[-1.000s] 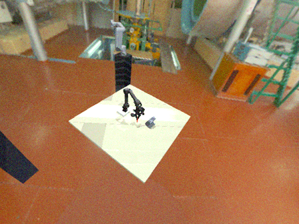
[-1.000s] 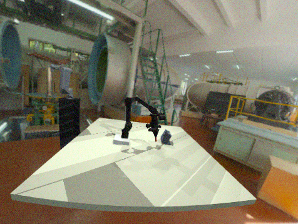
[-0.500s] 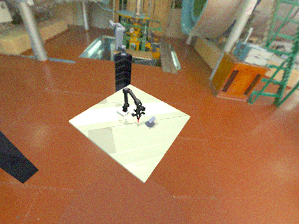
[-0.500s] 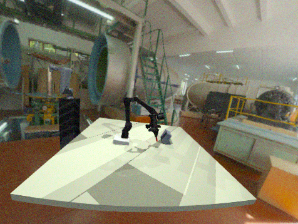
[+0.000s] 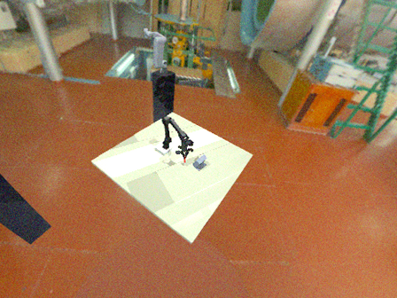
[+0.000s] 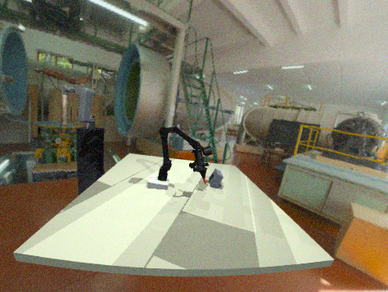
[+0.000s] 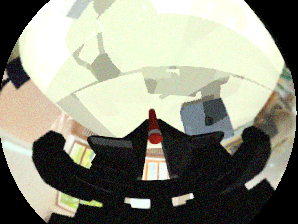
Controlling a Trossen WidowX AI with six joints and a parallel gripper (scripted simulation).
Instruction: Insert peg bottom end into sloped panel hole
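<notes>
Now: gripper tip 13 cm short of the sloped panel, 10 cm to the right of it and 4 cm above it. Also, from my gripper tip: red peg (1 cm to the left, 1 cm behind, 1 cm above).
</notes>
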